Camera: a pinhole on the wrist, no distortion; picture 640 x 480 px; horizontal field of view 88.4 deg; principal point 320.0 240.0 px. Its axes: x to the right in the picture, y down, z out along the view. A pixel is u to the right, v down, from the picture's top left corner.
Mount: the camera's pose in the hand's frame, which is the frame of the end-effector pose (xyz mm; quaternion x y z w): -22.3 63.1 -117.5 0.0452 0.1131 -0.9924 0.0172
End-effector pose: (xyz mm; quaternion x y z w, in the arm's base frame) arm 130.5 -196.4 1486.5 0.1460 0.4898 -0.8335 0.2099
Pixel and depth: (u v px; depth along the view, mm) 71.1 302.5 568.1
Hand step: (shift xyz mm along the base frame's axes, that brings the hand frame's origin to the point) -410.1 -400.5 173.5
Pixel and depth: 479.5 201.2 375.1
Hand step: 205.7 -168.3 208.0
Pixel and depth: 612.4 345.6 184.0
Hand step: 151.4 29.7 134.7
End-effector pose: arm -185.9 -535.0 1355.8 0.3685 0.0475 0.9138 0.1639
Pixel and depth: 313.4 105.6 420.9
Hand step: 230.4 -158.2 229.1
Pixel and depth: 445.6 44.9 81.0
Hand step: -3.5 -105.3 -44.5
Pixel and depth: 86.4 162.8 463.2
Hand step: 71.9 6.1 466.4
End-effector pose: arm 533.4 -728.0 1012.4 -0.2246 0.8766 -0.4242 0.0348
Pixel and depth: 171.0 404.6 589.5
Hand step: 47.3 -577.6 29.3
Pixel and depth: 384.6 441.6 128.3
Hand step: 61.7 9.4 33.8
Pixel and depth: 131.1 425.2 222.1
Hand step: -22.5 -155.4 39.8
